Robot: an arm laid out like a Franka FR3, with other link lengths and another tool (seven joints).
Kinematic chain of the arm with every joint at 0, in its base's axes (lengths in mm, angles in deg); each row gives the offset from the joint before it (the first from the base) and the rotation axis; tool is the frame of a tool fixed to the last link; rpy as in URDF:
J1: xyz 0 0 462.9 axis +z
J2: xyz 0 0 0 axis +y
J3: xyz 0 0 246.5 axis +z
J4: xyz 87.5 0 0 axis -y
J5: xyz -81.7 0 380.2 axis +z
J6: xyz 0 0 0 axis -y
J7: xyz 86.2 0 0 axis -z
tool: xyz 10 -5 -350 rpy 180 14.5 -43
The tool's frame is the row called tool.
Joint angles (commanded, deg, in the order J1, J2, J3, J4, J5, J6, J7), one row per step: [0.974, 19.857, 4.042, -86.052, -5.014, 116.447, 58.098]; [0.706, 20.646, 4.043, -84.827, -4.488, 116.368, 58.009]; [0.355, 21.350, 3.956, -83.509, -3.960, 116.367, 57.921]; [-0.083, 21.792, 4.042, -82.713, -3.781, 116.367, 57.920]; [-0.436, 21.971, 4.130, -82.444, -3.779, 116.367, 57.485]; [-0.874, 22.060, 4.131, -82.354, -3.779, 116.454, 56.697]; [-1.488, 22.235, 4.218, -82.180, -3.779, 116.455, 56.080]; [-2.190, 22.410, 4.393, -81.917, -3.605, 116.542, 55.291]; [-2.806, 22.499, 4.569, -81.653, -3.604, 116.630, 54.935]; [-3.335, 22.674, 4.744, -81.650, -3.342, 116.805, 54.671]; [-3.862, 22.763, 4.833, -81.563, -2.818, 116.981, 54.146]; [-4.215, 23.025, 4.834, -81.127, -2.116, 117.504, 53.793]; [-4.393, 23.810, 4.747, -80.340, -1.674, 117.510, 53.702]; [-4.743, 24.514, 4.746, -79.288, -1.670, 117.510, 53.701]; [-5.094, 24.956, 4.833, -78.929, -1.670, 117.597, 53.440]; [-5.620, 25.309, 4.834, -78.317, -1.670, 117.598, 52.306]
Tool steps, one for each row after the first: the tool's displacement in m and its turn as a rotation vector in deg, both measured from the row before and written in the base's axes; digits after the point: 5 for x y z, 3 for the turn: [0.00483, -0.00056, 0.00135, 0.567, -0.306, -0.356]; [0.00607, -0.00268, 0.00349, 0.551, -0.566, -0.517]; [0.00368, -0.00343, 0.00198, 0.257, -0.339, -0.423]; [0.00131, -0.00327, 0.00035, -0.039, -0.081, 0.146]; [0.00106, -0.00542, 0.00001, -0.153, -0.071, 0.334]; [0.00079, -0.00661, -0.00050, -0.086, 0.013, 0.065]; [0.00173, -0.00576, 0.00055, 0.087, -0.152, 0.183]; [0.00187, -0.00554, 0.00170, 0.007, -0.258, -0.111]; [0.00052, -0.00316, -0.00173, 0.279, 0.006, -0.169]; [0.00121, -0.00302, 0.00010, 0.439, -0.158, -0.061]; [0.00472, -0.00117, 0.00224, 0.632, -0.685, -0.190]; [0.00258, -0.00140, -0.00249, 0.433, -0.003, -0.303]; [0.00423, -0.00473, 0.00117, 0.055, -0.350, -0.387]; [0.00141, -0.00347, -0.00191, 0.008, -0.010, -0.032]; [0.00260, -0.00695, 0.00145, -0.250, -0.267, 0.554]
